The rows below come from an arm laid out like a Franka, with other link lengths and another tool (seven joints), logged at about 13 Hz.
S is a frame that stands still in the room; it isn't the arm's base.
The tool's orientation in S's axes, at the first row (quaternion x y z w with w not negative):
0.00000, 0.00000, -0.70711, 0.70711
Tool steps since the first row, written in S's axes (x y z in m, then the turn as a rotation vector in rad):
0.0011, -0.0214, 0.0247, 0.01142, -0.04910, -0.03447
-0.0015, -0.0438, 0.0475, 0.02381, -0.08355, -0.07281
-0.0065, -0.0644, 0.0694, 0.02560, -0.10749, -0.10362
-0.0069, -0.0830, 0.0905, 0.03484, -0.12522, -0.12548
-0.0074, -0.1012, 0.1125, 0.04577, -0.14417, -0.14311
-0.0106, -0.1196, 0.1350, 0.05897, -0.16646, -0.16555
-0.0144, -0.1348, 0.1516, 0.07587, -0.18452, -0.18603
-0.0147, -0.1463, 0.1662, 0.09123, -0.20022, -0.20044
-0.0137, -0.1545, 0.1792, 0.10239, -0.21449, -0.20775
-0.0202, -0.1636, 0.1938, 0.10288, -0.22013, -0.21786
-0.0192, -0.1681, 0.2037, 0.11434, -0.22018, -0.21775
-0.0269, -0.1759, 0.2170, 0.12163, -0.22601, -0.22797
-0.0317, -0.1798, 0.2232, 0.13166, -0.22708, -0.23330
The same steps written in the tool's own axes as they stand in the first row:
0.0214, 0.0011, 0.0247, 0.04910, 0.01142, -0.03447
0.0438, -0.0015, 0.0475, 0.08355, 0.02381, -0.07281
0.0644, -0.0065, 0.0694, 0.10749, 0.02560, -0.10362
0.0830, -0.0069, 0.0905, 0.12522, 0.03484, -0.12548
0.1012, -0.0074, 0.1125, 0.14417, 0.04577, -0.14311
0.1196, -0.0106, 0.1350, 0.16646, 0.05897, -0.16555
0.1348, -0.0144, 0.1516, 0.18452, 0.07587, -0.18603
0.1463, -0.0147, 0.1662, 0.20022, 0.09123, -0.20044
0.1545, -0.0137, 0.1792, 0.21449, 0.10239, -0.20775
0.1636, -0.0202, 0.1938, 0.22013, 0.10288, -0.21786
0.1681, -0.0192, 0.2037, 0.22018, 0.11434, -0.21775
0.1759, -0.0269, 0.2170, 0.22601, 0.12163, -0.22797
0.1798, -0.0317, 0.2232, 0.22708, 0.13166, -0.23330

